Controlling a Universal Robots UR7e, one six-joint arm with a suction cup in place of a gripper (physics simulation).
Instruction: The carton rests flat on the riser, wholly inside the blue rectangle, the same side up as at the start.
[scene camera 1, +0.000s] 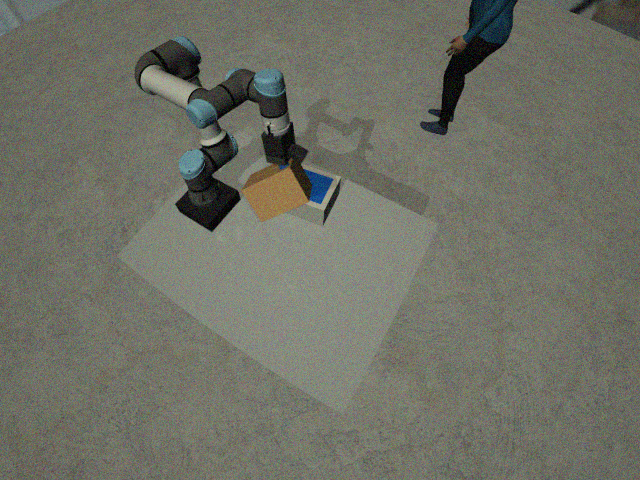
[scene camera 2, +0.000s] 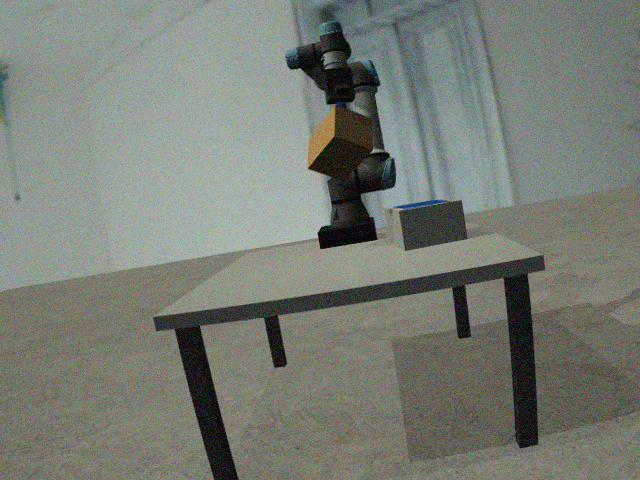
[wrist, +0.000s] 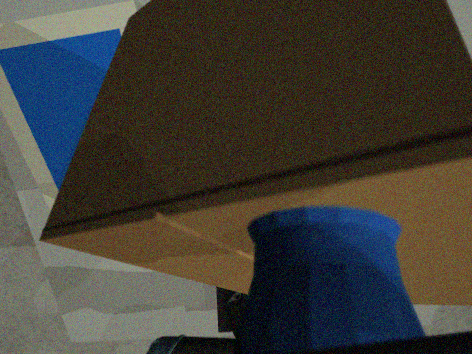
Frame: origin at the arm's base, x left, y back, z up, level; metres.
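Where they show: end effector, tool point: (scene camera 1: 283, 167) (scene camera 2: 342, 115) (wrist: 295, 233); arm's base, origin of the base link: (scene camera 1: 205, 193) (scene camera 2: 350, 223).
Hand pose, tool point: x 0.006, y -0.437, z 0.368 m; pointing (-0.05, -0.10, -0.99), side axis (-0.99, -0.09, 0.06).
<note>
Things, the pixels of their top centre, and the offset from my tool point. Level surfaces: height alone.
- pale riser, middle of its top: (wrist: 87, 123) (scene camera 2: 420, 204) (scene camera 1: 306, 183) dx +0.200, dy +0.024, dz -0.314 m
- blue rectangle, middle of its top: (wrist: 87, 123) (scene camera 2: 420, 204) (scene camera 1: 306, 183) dx +0.200, dy +0.024, dz -0.314 m
- pale table, its level: dz -0.434 m
The orange-brown carton (scene camera 1: 276, 196) (scene camera 2: 336, 142) (wrist: 280, 90) hangs tilted in the air from the suction cup, well above table height in the scene camera 2 view. My gripper, a blue suction cup (scene camera 1: 283, 166) (scene camera 2: 340, 104) (wrist: 325, 235), is on the carton's upper face, which shows a thin seam in the wrist view. The pale riser (scene camera 1: 310, 213) (scene camera 2: 434, 227) (wrist: 82, 20) stands on the table, apart from the carton. The blue rectangle (scene camera 1: 321, 186) (scene camera 2: 421, 204) (wrist: 55, 95) on its top is partly hidden by the carton in the scene camera 1 and wrist views.
The pale table (scene camera 1: 310, 289) (scene camera 2: 310, 273) carries the arm's black base (scene camera 1: 211, 214) (scene camera 2: 347, 235), beside the riser. A person (scene camera 1: 457, 77) in a blue top stands on the floor beyond the table.
</note>
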